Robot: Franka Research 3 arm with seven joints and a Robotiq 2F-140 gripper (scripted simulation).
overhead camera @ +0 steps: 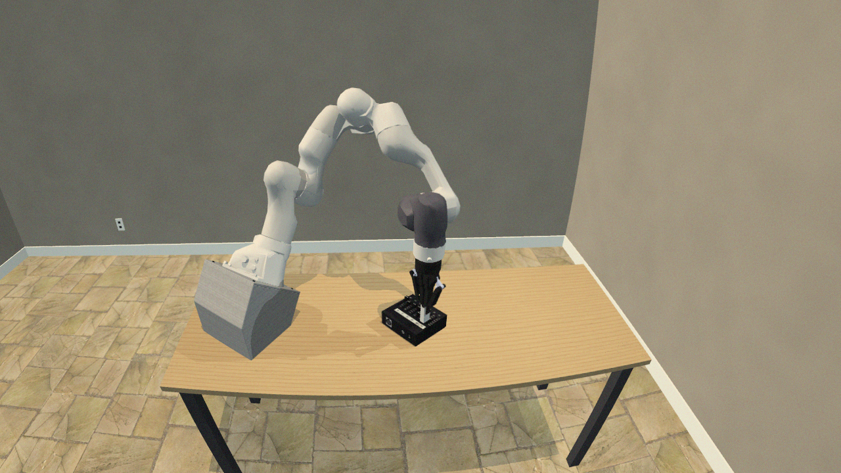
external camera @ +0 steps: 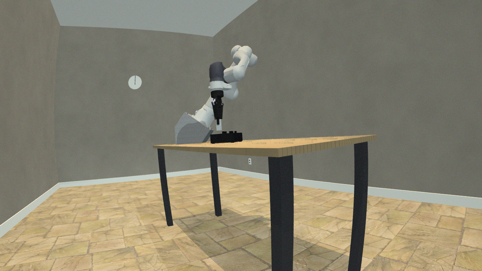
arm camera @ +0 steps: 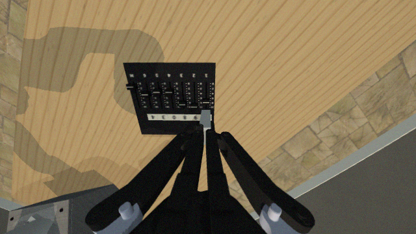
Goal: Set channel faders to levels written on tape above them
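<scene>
Now: hand 2 cm short of the channel fader, 2 cm to the right of it and 4 cm above it. From my hand the other things lie so: master fader: 7 cm behind, 12 cm to the left, 4 cm below.
</scene>
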